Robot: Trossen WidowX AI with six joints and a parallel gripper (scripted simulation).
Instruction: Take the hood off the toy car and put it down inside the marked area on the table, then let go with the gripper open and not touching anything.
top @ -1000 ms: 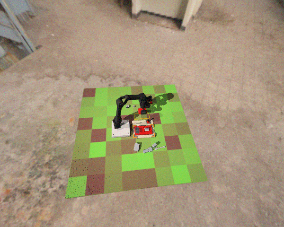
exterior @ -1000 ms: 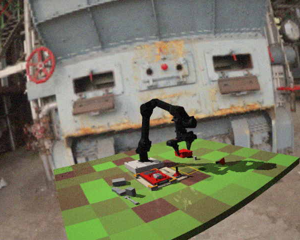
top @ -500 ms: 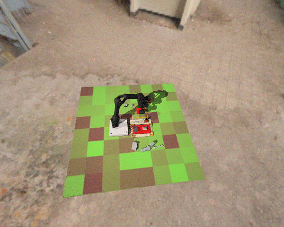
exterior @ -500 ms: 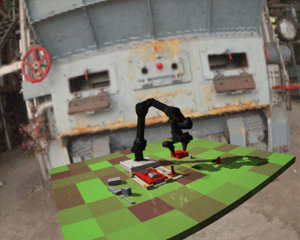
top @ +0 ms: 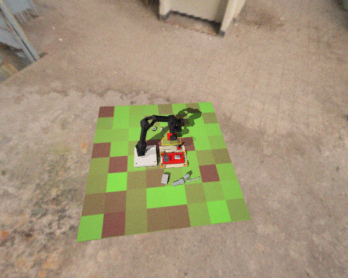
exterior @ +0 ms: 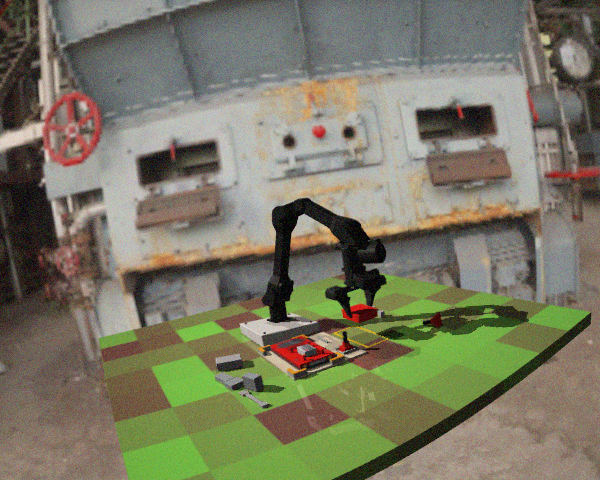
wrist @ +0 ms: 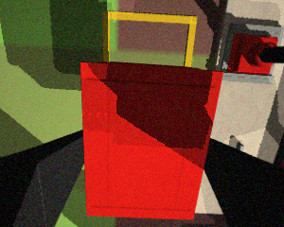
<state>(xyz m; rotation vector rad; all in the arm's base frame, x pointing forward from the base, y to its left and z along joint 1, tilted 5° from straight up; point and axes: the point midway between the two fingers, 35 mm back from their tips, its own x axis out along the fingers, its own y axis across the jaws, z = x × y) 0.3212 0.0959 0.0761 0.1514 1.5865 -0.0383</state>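
Now: the grey mount 10 cm to the right of my gripper tip, 5 cm ahead of it and 4 cm below it. Round my gripper tip: hood: 1 cm above.
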